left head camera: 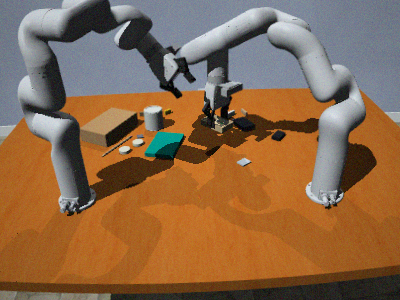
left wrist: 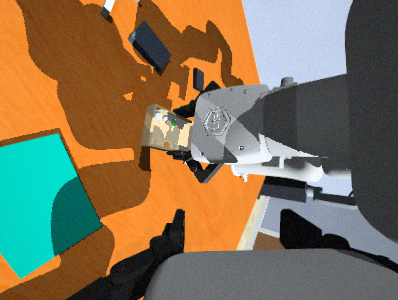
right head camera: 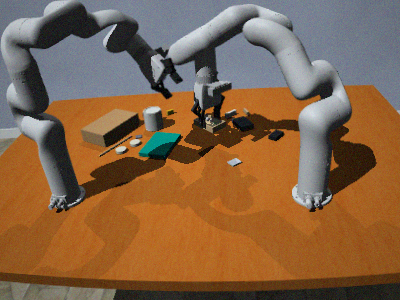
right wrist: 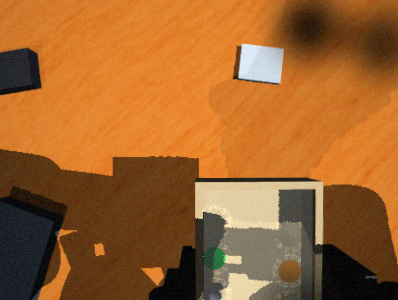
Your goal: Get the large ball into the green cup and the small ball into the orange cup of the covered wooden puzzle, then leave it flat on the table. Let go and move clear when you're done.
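Places are measured from the left arm's base along level axes (x ahead, y left, z up), in millimetres.
Pixels of known places: left gripper, fingertip midpoint: [left head camera: 186, 89] [left wrist: 232, 225] [right head camera: 174, 90]; right gripper, fingertip midpoint: [left head camera: 217, 122] [left wrist: 175, 133] [right head camera: 209, 122] [right wrist: 256, 271]; left arm's base, origin of the base link: [left head camera: 77, 199] [right head camera: 68, 197]; right arm's base, origin of the base link: [left head camera: 324, 193] [right head camera: 311, 195].
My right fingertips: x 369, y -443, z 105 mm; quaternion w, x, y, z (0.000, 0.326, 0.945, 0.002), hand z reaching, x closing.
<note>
Ahead of a thing's pixels: the offset from my right fingertips to its top centre. "spot": to the spot under its first point.
The covered wooden puzzle @(1 mm ahead, 2 mm left, 7 mm up) [left head camera: 223, 128] [right head camera: 215, 128] [left wrist: 147, 129] [right wrist: 250, 185] is a pale open-faced box under a clear cover, low over or on the table; which one is unclear. Its green cup @(spot: 18 mm ahead, 3 mm right, 4 mm up) [left wrist: 174, 123] [right wrist: 215, 258] and orange cup @(spot: 8 mm back, 29 mm left, 4 mm up) [left wrist: 167, 144] [right wrist: 289, 271] show through the cover. Two pale balls @(40 mm ahead, 17 mm left, 1 mm up) [left wrist: 158, 116] @(31 mm ahead, 1 mm left, 4 mm down) [left wrist: 165, 118] appear close together beside the green cup, outside both coloured cups; their sizes are hard to compare. My right gripper [left head camera: 217, 116] [right head camera: 207, 115] [right wrist: 256, 271] is shut on the puzzle's two side walls. My left gripper [left head camera: 183, 86] [right head camera: 172, 87] [left wrist: 232, 225] is open and empty, high up.
A teal block @(10 mm back, 207 mm left, 90 mm down) [left head camera: 162, 143] [right head camera: 159, 144] [left wrist: 30, 190], a cardboard box @(102 mm ahead, 469 mm left, 48 mm down) [left head camera: 107, 127] and a white cylinder @(168 mm ahead, 284 mm left, 19 mm down) [left head camera: 153, 119] stand left of the puzzle. A dark block @(182 mm ahead, 105 mm right, 87 mm down) [left head camera: 244, 124] [left wrist: 151, 46] [right wrist: 25, 245], a small black block @(85 mm ahead, 248 mm right, 90 mm down) [left head camera: 278, 135] and a white tile @(115 mm back, 102 mm right, 99 mm down) [left head camera: 244, 162] [right wrist: 260, 64] lie nearby.
</note>
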